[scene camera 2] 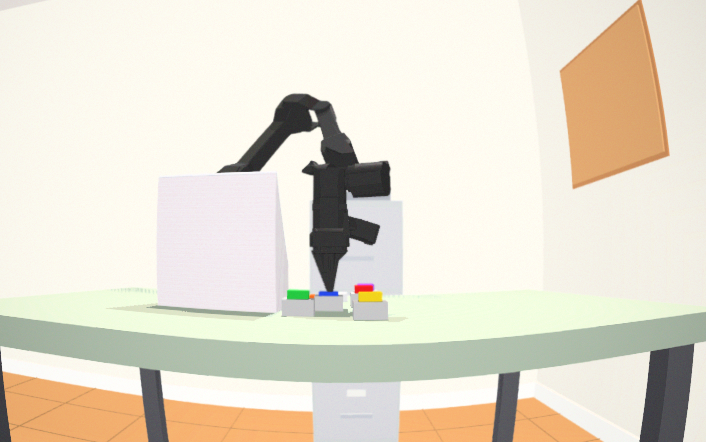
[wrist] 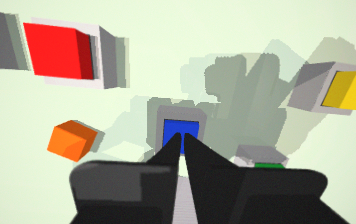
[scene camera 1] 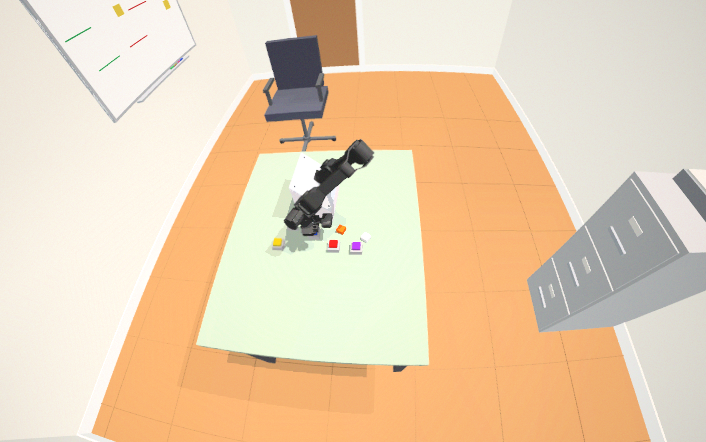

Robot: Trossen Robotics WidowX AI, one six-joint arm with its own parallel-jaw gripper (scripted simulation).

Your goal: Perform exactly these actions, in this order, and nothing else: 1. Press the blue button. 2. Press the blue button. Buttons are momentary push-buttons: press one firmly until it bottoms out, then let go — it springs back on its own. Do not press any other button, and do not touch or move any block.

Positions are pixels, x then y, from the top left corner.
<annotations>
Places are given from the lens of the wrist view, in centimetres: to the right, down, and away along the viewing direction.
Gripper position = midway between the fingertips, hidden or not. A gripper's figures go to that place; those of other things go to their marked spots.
gripper (wrist: pixel 181 137): 0, 2, 10
orange block (wrist: pixel 72 140): -11, 3, 11
red button (wrist: pixel 60 52): -8, -4, 7
The marked spots on the red button and the orange block are 9 cm apart.
</annotations>
